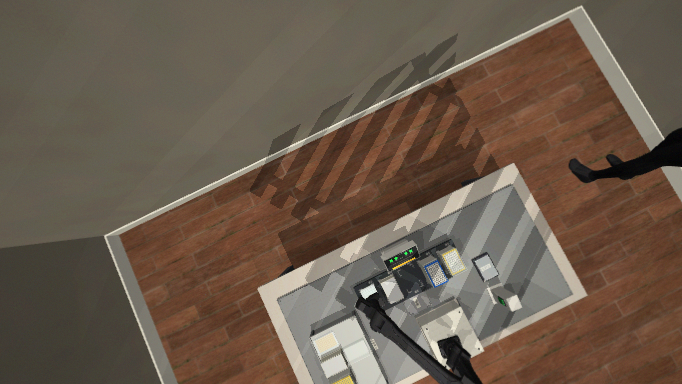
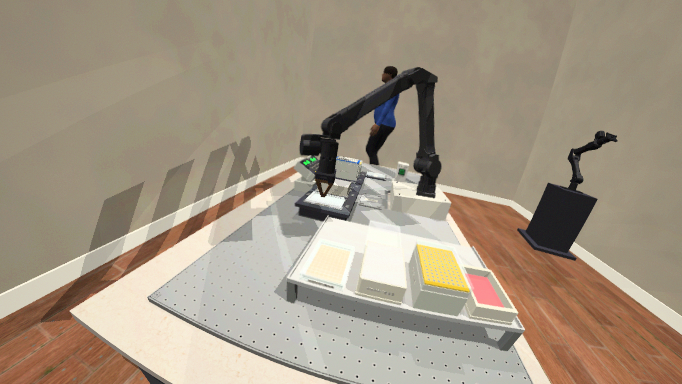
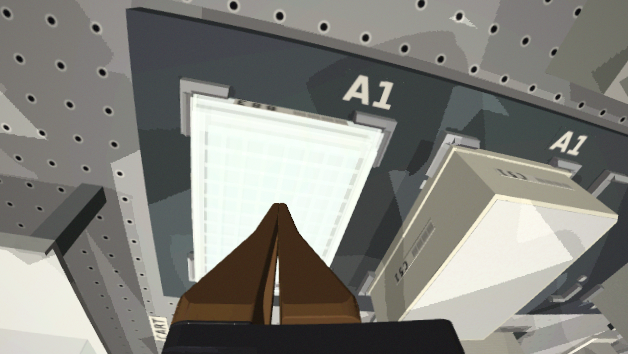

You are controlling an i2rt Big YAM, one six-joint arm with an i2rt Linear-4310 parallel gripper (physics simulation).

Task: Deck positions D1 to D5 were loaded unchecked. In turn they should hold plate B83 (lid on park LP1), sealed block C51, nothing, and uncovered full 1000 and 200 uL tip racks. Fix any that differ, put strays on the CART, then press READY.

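Places are measured from the arm's base along level axes (x ahead, y left, z up), in metres.
Where they show: gripper, fingertip midpoint: (image 1: 371,295) (image 2: 322,197) (image 3: 279,212); arm's base, link origin: (image 1: 449,346) (image 2: 425,193).
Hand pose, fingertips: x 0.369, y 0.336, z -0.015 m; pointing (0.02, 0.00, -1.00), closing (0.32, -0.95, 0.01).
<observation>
Each offset is from my fingertips to the top centre of the thing. "spot": to the spot under its first point. Level surfaces: height alone.
My gripper (image 3: 279,212) (image 2: 324,194) is shut and empty above the plate in the first deck position. That plate @(0.001 m up, 0.013 m back, 0.001 m left) (image 3: 270,165) (image 2: 325,200) looks covered by a clear lid; its label is too small to read. A white-topped block @(0.029 m up, 0.007 m ahead, 0.122 m right) (image 3: 505,260) (image 1: 391,290) labelled C51 sits in the second position. The middle position (image 1: 411,276) holds nothing. A blue-edged tip rack @(0.085 m up, 0.048 m ahead, 0.366 m right) (image 1: 436,273) and a yellow-edged tip rack @(0.057 m up, 0.069 m ahead, 0.489 m right) (image 1: 453,261) stand in the last two. A panel @(spot: 0.068 m up, 0.182 m ahead, 0.219 m right) (image 1: 401,256) (image 2: 309,161) with green lights and a yellow strip stands behind the deck @(0.013 m down) (image 3: 165,60).
A raised tray (image 2: 320,235) carries a peach-coloured plate @(0.012 m up, 0.174 m back, 0.317 m left) (image 2: 328,264), a white block @(0.038 m up, 0.281 m back, 0.300 m left) (image 2: 382,272), a yellow tip rack @(0.066 m up, 0.387 m back, 0.282 m left) (image 2: 442,267) and a box with a pink inside (image 2: 486,291). A flat item @(0.046 m down, 0.054 m back, 0.700 m right) (image 1: 485,267) and a small device with a green screen @(spot: 0.030 m up, 0.209 m back, 0.683 m right) (image 1: 502,300) are at the right.
</observation>
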